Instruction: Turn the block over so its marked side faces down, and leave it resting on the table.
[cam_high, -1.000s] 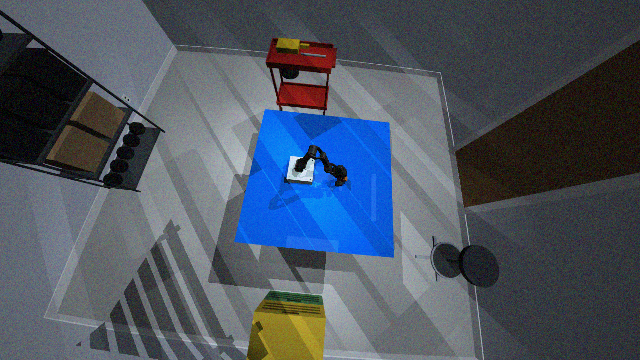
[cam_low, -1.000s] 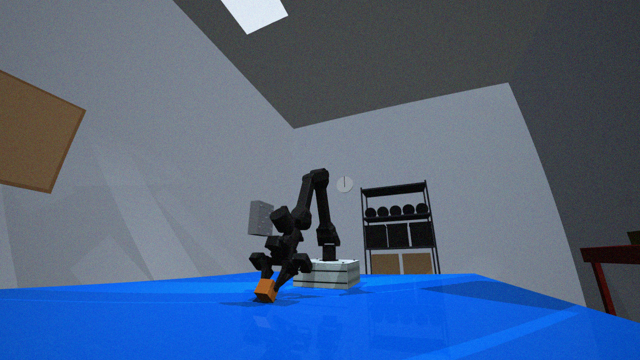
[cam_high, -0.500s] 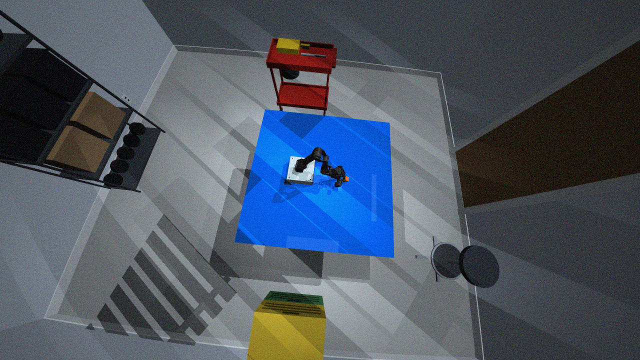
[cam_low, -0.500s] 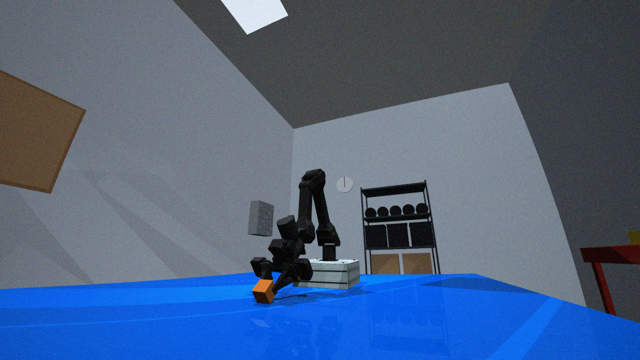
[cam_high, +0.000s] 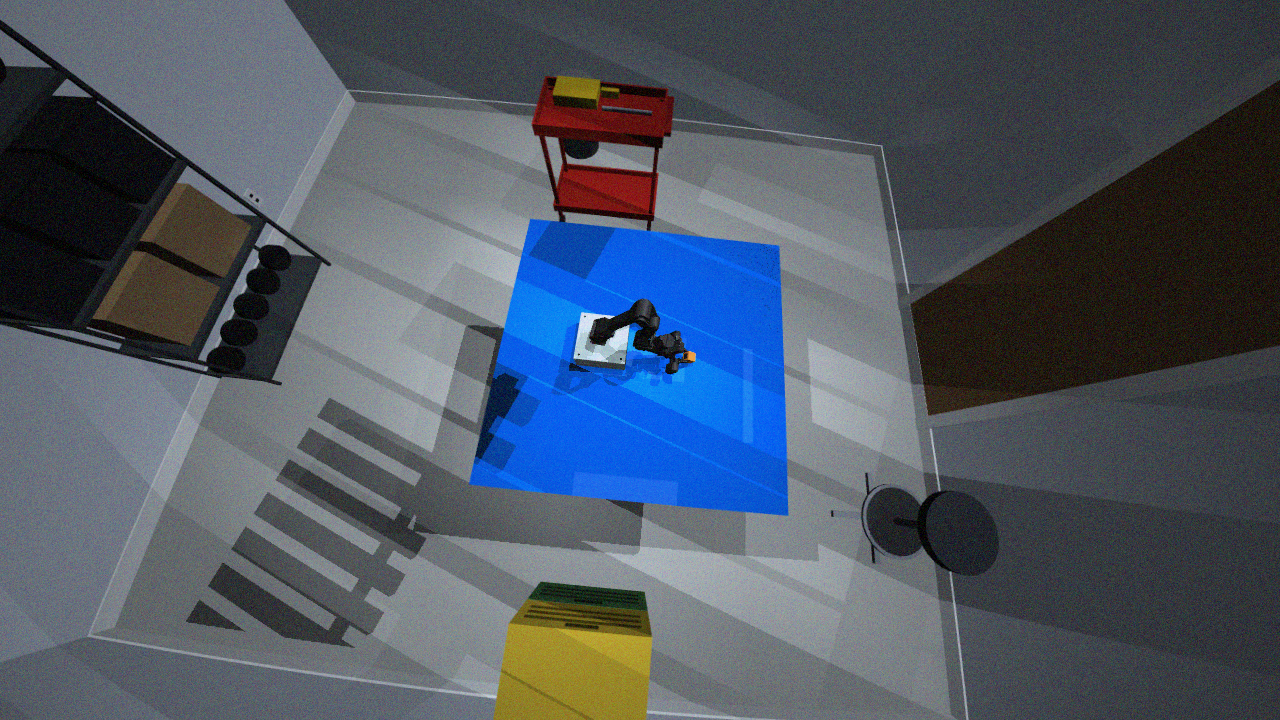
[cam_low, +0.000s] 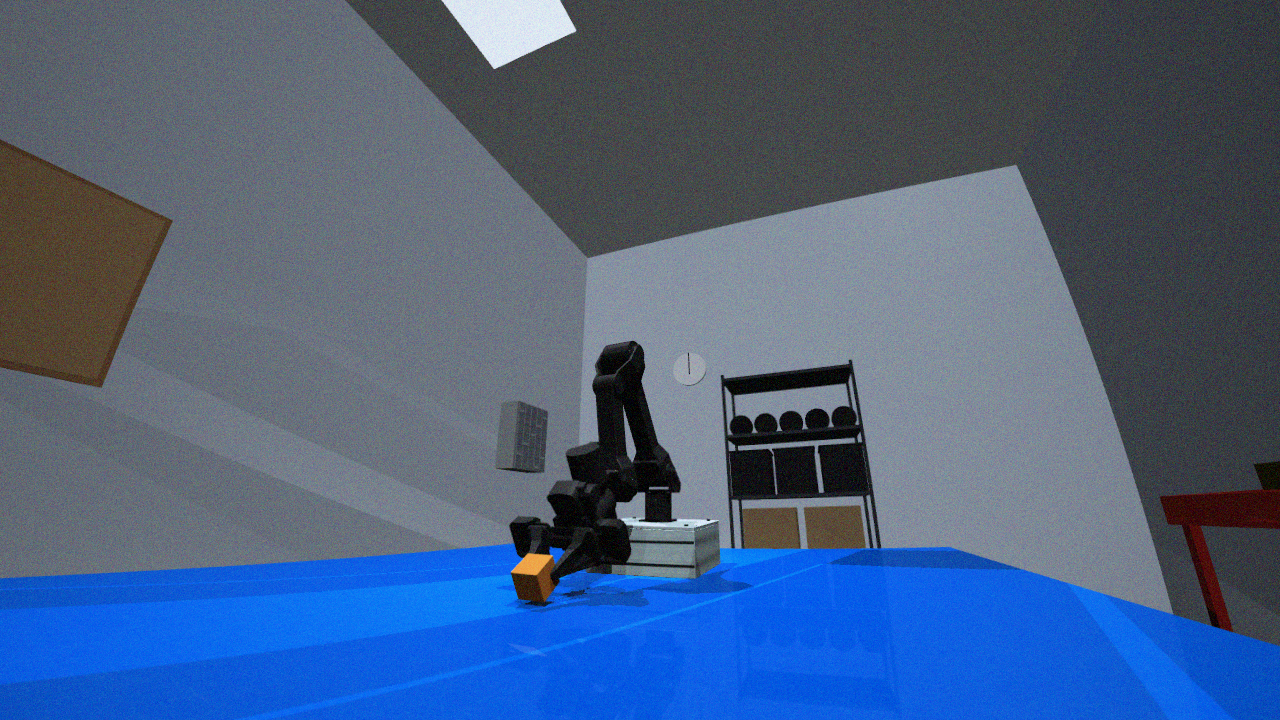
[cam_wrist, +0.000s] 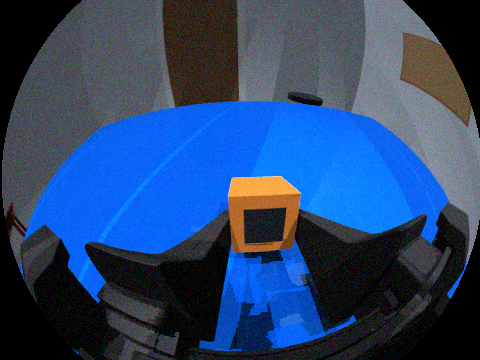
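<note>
Now: the orange block right at my gripper tip.
</note>
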